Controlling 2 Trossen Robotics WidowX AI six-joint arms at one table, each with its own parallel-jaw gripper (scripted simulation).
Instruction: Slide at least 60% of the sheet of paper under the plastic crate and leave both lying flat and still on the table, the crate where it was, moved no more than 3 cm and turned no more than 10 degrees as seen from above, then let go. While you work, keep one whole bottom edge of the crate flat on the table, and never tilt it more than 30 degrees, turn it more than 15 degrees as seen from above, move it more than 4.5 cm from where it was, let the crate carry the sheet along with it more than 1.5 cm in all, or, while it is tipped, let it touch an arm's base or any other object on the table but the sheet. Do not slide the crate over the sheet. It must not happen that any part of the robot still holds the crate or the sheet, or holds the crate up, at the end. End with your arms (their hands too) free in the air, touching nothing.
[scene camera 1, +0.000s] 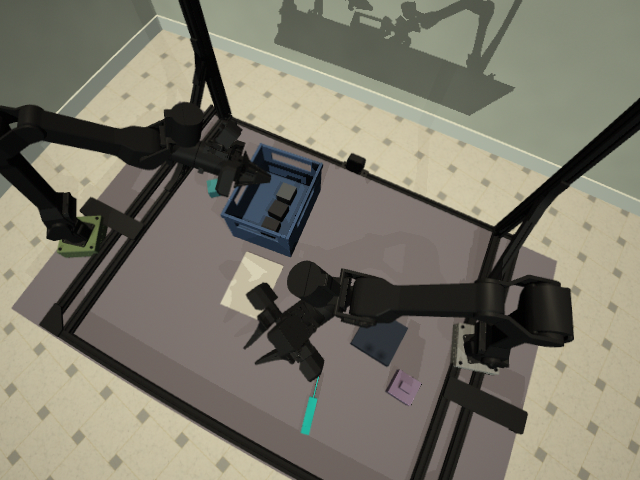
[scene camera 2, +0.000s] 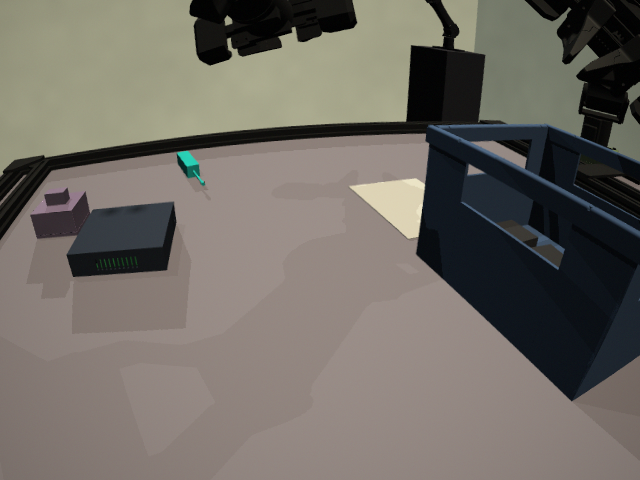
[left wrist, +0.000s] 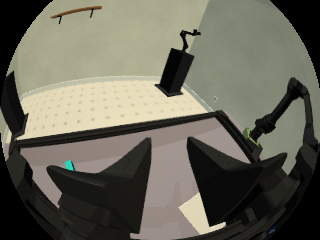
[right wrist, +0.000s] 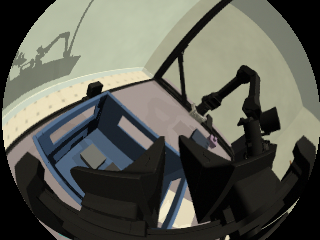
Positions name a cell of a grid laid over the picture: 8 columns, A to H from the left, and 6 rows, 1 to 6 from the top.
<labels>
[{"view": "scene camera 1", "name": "left gripper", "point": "D5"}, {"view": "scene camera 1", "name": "right gripper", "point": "D3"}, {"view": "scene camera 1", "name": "sheet of paper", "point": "D4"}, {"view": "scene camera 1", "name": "blue plastic crate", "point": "D3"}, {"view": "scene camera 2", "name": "left gripper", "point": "D1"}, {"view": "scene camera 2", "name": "right gripper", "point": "H1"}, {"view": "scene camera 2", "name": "sheet of paper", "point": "F3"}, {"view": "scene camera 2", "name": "blue plastic crate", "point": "H5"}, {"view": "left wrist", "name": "left gripper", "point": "E4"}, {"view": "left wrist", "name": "sheet of paper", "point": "E6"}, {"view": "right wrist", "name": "right gripper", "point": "E4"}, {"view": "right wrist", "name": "blue plastic crate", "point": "C4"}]
</labels>
